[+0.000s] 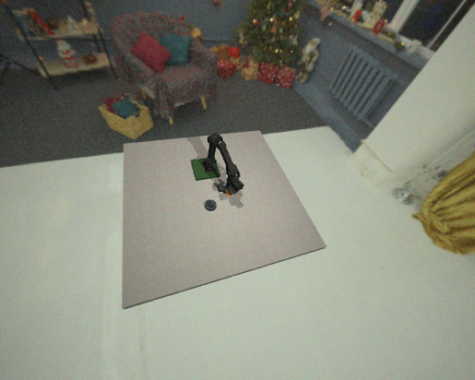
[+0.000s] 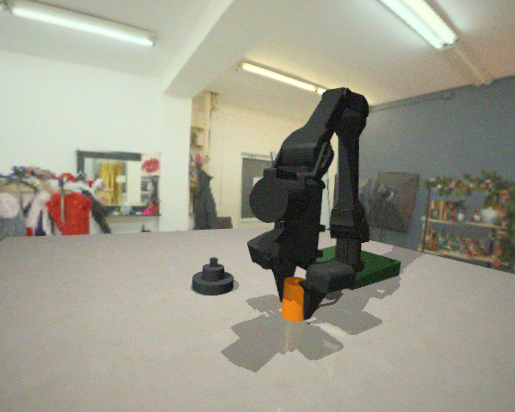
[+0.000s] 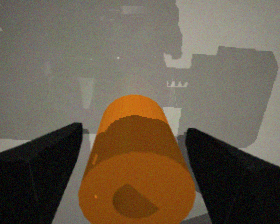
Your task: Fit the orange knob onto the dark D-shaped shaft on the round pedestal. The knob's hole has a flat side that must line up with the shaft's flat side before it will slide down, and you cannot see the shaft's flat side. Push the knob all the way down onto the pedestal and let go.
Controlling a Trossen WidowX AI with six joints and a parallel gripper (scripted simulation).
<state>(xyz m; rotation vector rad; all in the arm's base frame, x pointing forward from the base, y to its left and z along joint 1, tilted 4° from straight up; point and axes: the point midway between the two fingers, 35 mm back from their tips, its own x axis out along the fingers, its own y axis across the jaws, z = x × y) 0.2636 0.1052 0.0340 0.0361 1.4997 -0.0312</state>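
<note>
Now: the dark round pedestal 80 mm ahead of my gripper tip, 170 mm to the right of it and 20 mm above it. Round my gripper tip: orange knob 20 mm above.
</note>
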